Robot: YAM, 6 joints.
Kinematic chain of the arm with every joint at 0, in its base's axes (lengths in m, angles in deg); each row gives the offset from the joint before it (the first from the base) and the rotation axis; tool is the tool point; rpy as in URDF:
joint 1: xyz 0 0 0.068 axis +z
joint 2: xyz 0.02 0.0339 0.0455 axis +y
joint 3: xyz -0.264 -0.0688 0 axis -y
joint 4: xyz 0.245 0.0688 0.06 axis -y
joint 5: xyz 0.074 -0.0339 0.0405 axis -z
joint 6: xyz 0.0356 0 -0.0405 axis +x
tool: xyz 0 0 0 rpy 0 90 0
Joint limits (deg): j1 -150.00..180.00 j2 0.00..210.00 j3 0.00..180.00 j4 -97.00..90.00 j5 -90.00..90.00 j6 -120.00..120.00
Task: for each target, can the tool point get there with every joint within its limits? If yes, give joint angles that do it. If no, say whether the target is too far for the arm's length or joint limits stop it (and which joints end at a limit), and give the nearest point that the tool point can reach.
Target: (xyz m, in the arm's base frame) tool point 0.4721 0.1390 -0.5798
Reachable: no: too far | nearest point 0.3767 0.1109 -0.3504 | short by 0.250 m
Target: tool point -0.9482 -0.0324 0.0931
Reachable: no: too far | nearest point -0.6455 -0.0034 0.0998 | short by 0.304 m
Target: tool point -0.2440 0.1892 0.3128
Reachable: yes | joints 145.20 96.16 91.98 -79.72 26.89 68.44
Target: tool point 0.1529 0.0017 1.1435
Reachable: no: too far | nearest point 0.1001 0.0011 0.7342 | short by 0.413 m
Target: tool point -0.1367 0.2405 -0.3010
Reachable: yes | joints 123.28 192.78 86.02 23.20 29.80 -10.27
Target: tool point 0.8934 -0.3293 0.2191
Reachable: no: too far | nearest point 0.6023 -0.2220 0.1839 | short by 0.312 m
